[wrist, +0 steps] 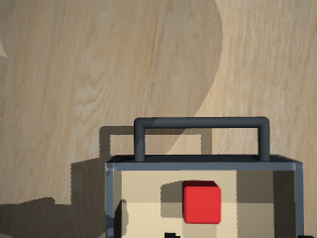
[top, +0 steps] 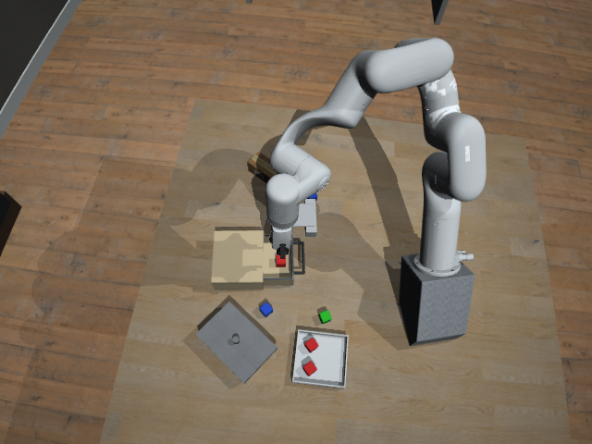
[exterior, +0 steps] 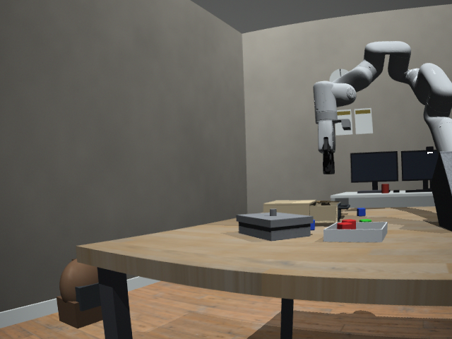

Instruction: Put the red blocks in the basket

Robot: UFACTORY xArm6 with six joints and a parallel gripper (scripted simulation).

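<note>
My hand is 20 mm short of the drawer and 150 mm above it. From my hand the other things lie so: light wooden cabinet (80 mm ahead, 140 mm below); grey lid (120 mm ahead, 240 mm to the left, 130 mm below); green block (130 mm behind, 170 mm to the left, 170 mm below).
</note>
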